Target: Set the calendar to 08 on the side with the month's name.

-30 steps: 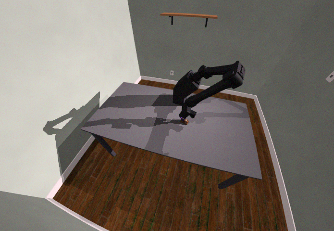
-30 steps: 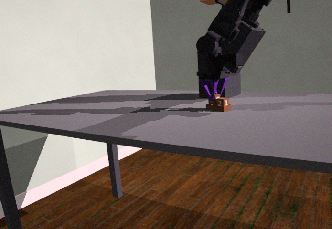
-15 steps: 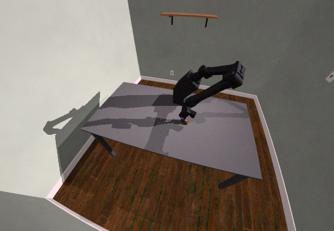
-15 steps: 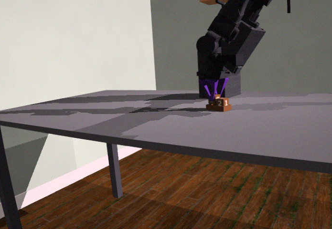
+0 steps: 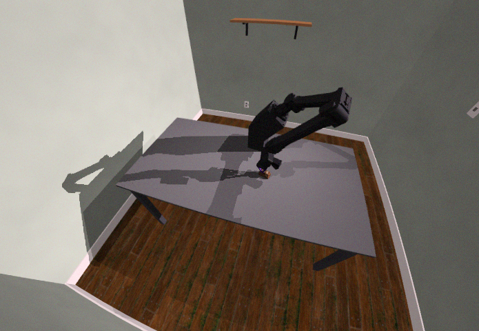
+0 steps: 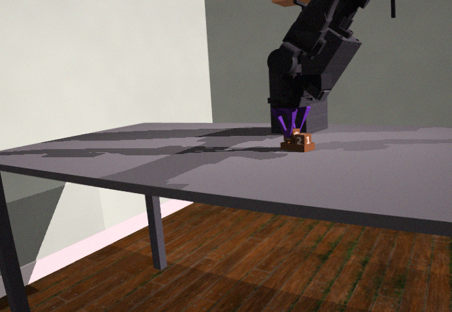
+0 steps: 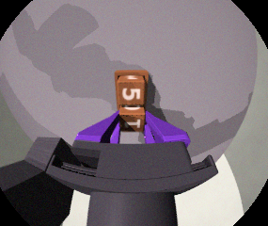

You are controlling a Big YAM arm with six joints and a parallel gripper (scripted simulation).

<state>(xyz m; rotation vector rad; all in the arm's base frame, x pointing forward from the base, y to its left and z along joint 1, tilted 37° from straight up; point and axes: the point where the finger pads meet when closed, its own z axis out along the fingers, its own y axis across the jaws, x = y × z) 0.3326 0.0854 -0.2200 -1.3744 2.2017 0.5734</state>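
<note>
Right now the brown digit cube is right at my hand. The rest, counted from my hand: brown calendar tray (3 cm below, 2 cm to the left).
</note>
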